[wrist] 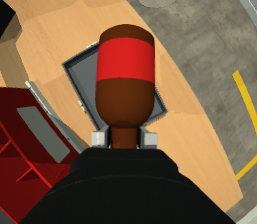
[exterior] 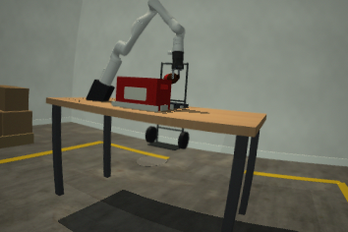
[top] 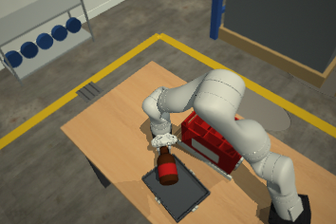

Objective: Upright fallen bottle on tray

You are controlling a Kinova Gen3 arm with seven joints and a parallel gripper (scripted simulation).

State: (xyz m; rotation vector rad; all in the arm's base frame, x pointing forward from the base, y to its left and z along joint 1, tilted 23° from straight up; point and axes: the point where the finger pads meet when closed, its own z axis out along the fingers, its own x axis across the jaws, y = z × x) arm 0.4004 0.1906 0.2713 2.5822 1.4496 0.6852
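Now: the bottle 4 cm behind my hand, 2 cm to the left of it and 1 cm below it. The rest, counted from my hand: tray: 19 cm below, 8 cm behind, 1 cm to the left; then red crate: 27 cm to the right, 12 cm below, 3 cm behind.
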